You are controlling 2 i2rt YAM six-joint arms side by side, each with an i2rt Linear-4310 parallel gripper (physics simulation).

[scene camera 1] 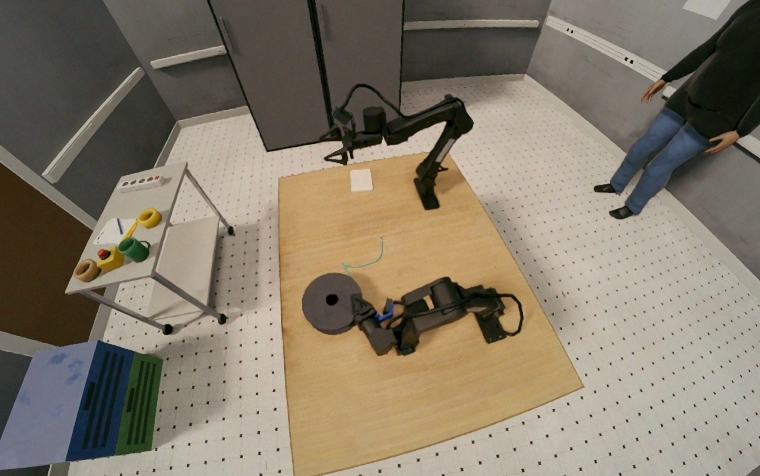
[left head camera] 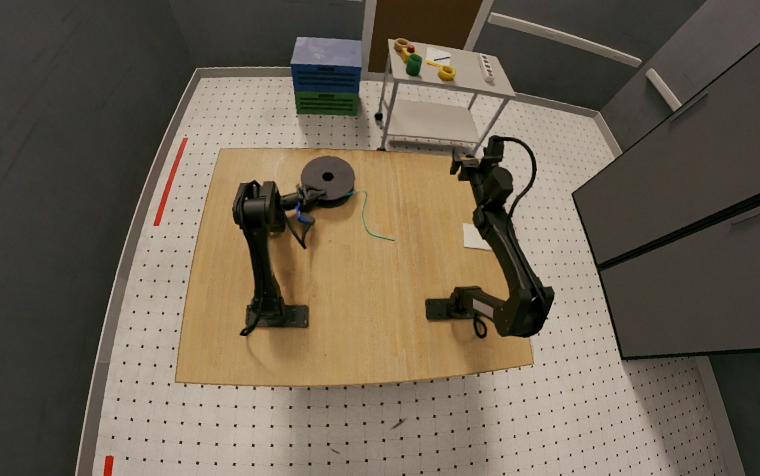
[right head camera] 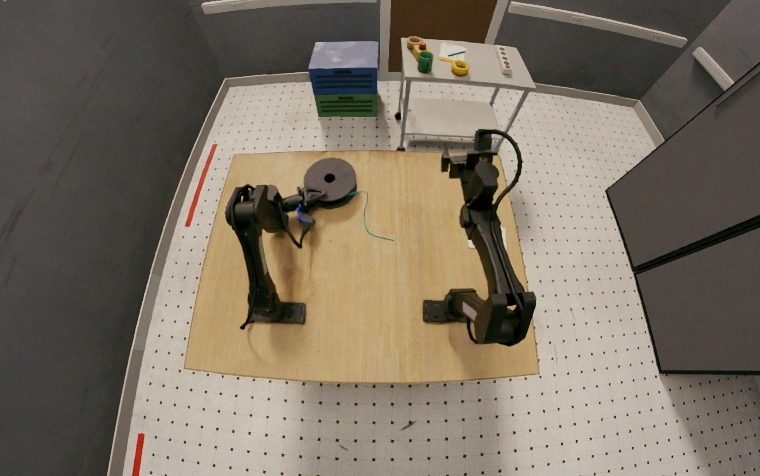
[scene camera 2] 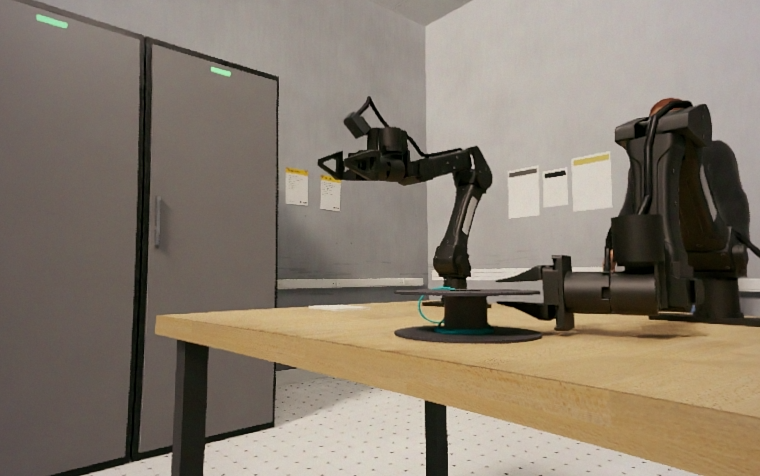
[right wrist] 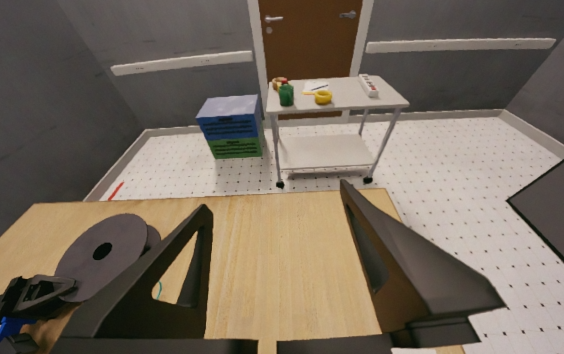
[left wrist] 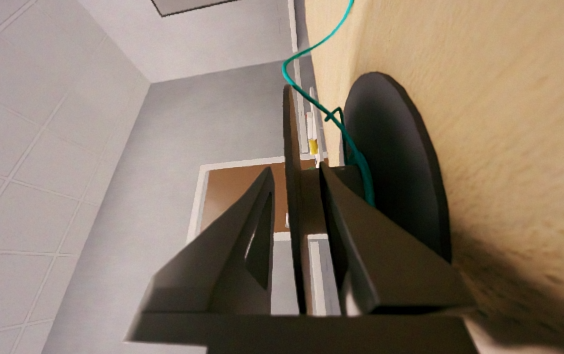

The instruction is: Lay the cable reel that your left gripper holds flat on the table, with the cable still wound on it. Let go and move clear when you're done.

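Frame: origin at the left arm's base, x ahead, y left, z up, level; centimetres.
Where they show: left gripper, fingertip midpoint: (scene camera 1: pixel 352 296) (left head camera: pixel 326 192) (right head camera: pixel 327 194) (right wrist: pixel 81 285) (left wrist: pixel 295 171); right gripper, fingertip midpoint: (scene camera 1: pixel 321 148) (left head camera: pixel 468 147) (right head camera: pixel 461 143) (scene camera 2: pixel 330 162) (right wrist: pixel 270 197); left arm's base, origin of the base link: (scene camera 1: pixel 484 313) (left head camera: pixel 277 316) (right head camera: pixel 276 312) (scene camera 2: pixel 718 322); right arm's base, origin of the base link: (scene camera 1: pixel 426 193) (left head camera: pixel 453 309) (right head camera: pixel 452 311).
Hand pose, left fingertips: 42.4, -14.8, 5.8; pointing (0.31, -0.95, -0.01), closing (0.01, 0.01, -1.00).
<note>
Each offset is from my left fingertips to the top centre of the thing, as dx, dy, dz. Level surfaces: height alone.
The dark grey cable reel {+7.0, -0.3, +0.3} (left head camera: pixel 336 167) (right head camera: pixel 338 168) (scene camera 1: pixel 318 311) (scene camera 2: pixel 465 311) (right wrist: pixel 117 232) lies flat, its lower flange on the table {dz -5.8} (left head camera: pixel 358 336). Teal cable (scene camera 2: pixel 420 308) (left wrist: pixel 367 177) is wound low around the hub, and a tail runs across the table in the left head view. My left gripper (scene camera 2: pixel 499 292) (left wrist: pixel 295 171) is slightly open at the near rim of the upper flange, one finger above it and one below, with gaps in the left wrist view. My right gripper (scene camera 1: pixel 324 149) (scene camera 2: pixel 333 161) (right wrist: pixel 270 197) is open and empty, raised well above the table.
A white sheet {-13.9, -59.6, -5.3} (left head camera: pixel 475 236) (scene camera 1: pixel 361 179) lies on the table below the right arm. Beyond the table's far edge stand a trolley (left head camera: pixel 482 89) bearing a green mug (left head camera: pixel 413 65) and tape rolls, and stacked blue and green crates (left head camera: pixel 326 76). A grey cabinet (scene camera 2: pixel 213 252) stands beside the table.
</note>
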